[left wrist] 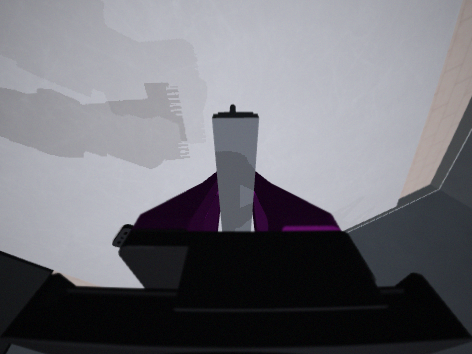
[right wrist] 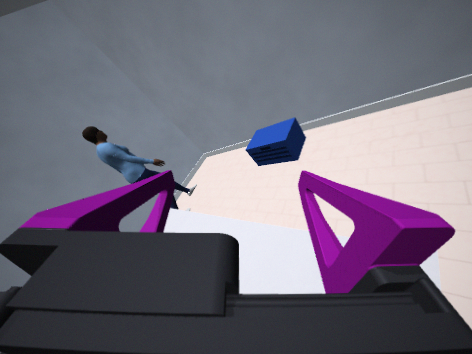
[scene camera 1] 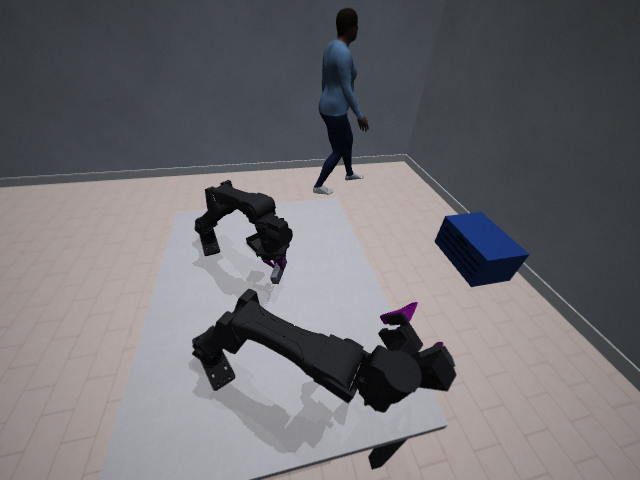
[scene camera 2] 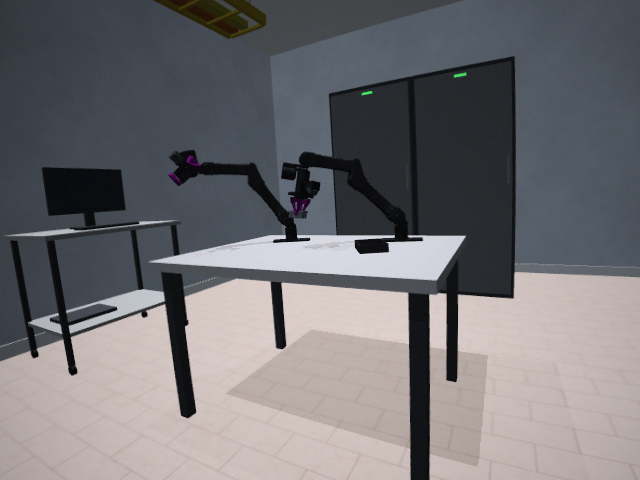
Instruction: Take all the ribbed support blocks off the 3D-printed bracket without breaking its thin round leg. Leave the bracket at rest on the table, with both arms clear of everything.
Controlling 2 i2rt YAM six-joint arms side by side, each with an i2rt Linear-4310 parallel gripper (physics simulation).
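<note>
My left gripper [scene camera 1: 275, 262] [scene camera 2: 298, 212] [left wrist: 236, 177] is shut on the grey bracket [scene camera 1: 277, 273] [scene camera 2: 301, 214] [left wrist: 235, 140] and holds it above the table [scene camera 1: 330, 227] [scene camera 2: 361, 267]. In the left wrist view the bracket is a narrow grey bar, with a dark strip [left wrist: 235, 115] and a small dark pin [left wrist: 232, 107] at its far end. Its shadow has comb-like teeth. The bracket's underside, the ribbed blocks and the thin round leg cannot be made out. My right gripper [scene camera 1: 428, 324] [scene camera 2: 181, 167] [right wrist: 236, 177] is open and empty, raised high near the table's edge.
A low black box [scene camera 2: 371, 246] is on the table near the left arm's base. A blue box [scene camera 1: 483, 248] [right wrist: 277, 142] and a person [scene camera 1: 337, 77] [right wrist: 120, 160] are beyond the table. A cart [scene camera 2: 31, 234] with a monitor [scene camera 2: 85, 191] stands at the left in scene camera 2.
</note>
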